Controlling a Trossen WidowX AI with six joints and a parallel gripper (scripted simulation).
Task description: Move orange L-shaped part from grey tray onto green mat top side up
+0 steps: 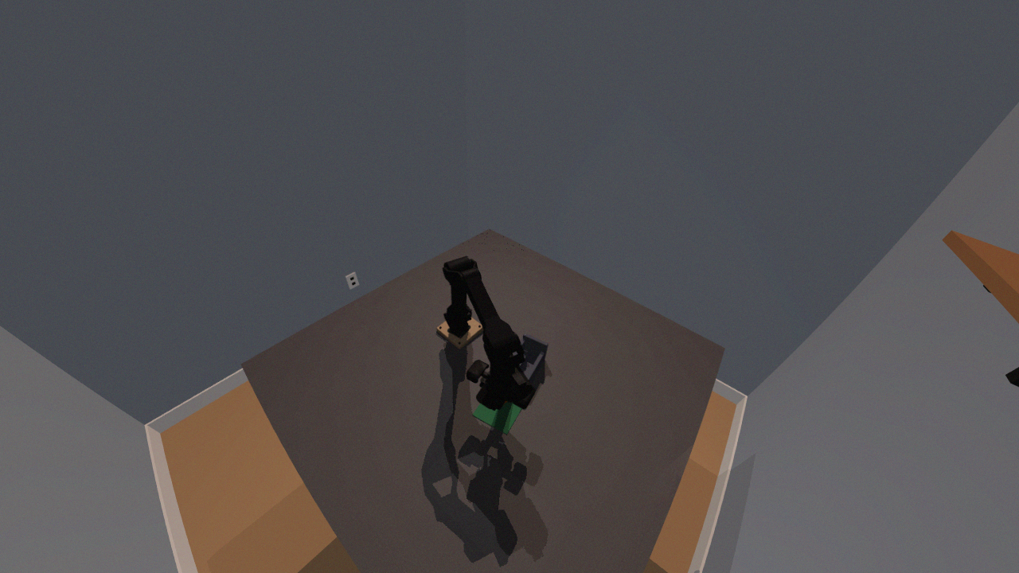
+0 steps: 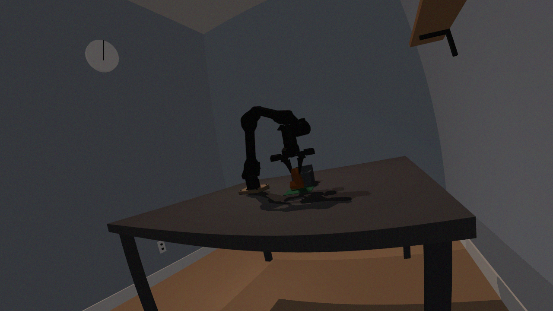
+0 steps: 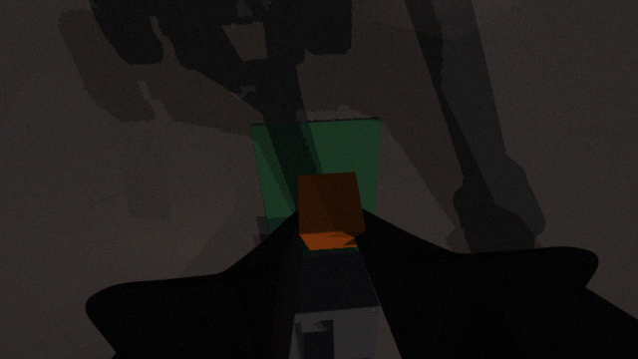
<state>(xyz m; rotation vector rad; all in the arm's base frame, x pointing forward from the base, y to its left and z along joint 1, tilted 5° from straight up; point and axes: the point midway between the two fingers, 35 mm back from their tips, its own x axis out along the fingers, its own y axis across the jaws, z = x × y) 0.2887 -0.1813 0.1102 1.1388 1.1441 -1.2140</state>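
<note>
My gripper tip is now 2 cm past the orange L-shaped part, 3 cm to the right of it and 3 cm above it. Also, from my gripper tip: green mat 2 cm to the left, 9 cm below.
</note>
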